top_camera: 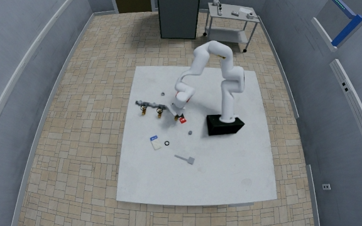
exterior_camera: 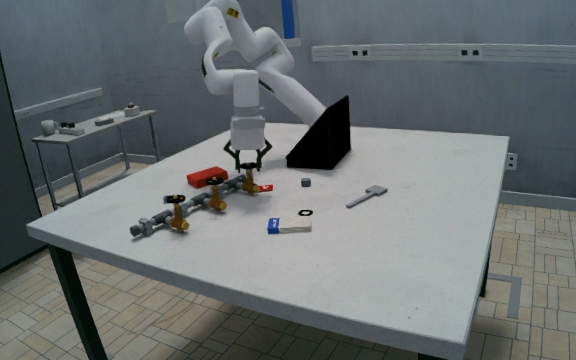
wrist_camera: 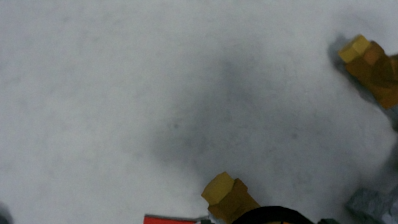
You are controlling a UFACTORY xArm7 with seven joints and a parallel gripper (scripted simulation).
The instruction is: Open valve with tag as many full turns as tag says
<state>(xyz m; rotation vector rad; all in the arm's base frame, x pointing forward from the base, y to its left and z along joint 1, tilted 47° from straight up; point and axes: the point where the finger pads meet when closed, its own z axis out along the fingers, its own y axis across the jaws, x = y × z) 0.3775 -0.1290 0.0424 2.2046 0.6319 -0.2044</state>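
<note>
My gripper is now 4 cm past the red tag, 3 cm to the right of it and 9 cm above it. The rest, counted from my hand: white box: 19 cm ahead, 20 cm to the left, 9 cm below; then red block: 8 cm behind, 21 cm to the right, 8 cm below; then grey flat tool: 3 cm behind, 36 cm to the left, 9 cm below.
</note>
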